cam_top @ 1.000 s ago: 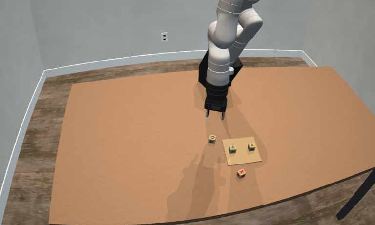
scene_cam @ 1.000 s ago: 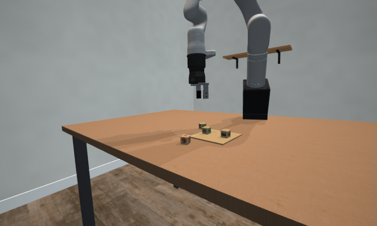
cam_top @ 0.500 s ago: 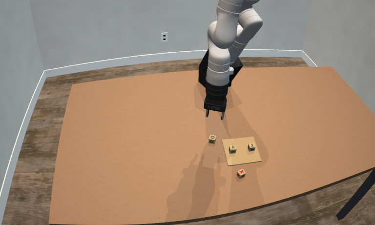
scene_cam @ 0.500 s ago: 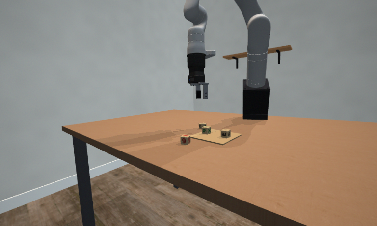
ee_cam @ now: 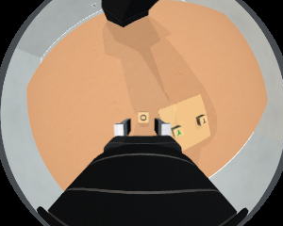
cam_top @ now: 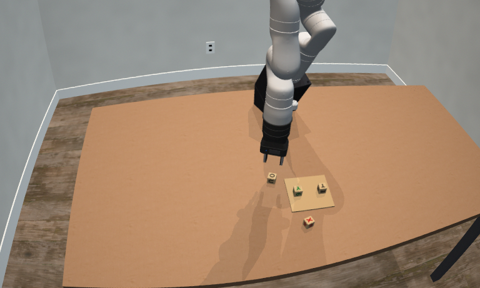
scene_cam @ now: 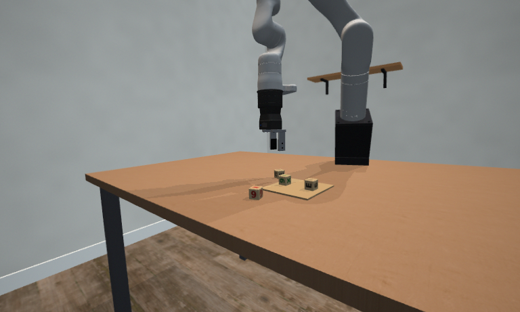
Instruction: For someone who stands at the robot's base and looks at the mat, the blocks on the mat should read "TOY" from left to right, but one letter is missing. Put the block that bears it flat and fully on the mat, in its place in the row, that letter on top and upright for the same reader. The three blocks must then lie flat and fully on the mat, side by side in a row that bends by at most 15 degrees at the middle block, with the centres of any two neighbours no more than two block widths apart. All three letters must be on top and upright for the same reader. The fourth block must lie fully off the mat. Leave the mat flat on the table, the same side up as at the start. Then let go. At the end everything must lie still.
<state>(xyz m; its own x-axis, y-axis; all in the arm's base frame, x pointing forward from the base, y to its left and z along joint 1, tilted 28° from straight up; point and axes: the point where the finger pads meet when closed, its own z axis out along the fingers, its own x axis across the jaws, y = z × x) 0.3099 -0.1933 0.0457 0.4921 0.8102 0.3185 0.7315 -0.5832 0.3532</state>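
The O block lies 9 cm below my hand. Also, from my hand: tan mat: 11 cm below, 10 cm to the left, 9 cm ahead.
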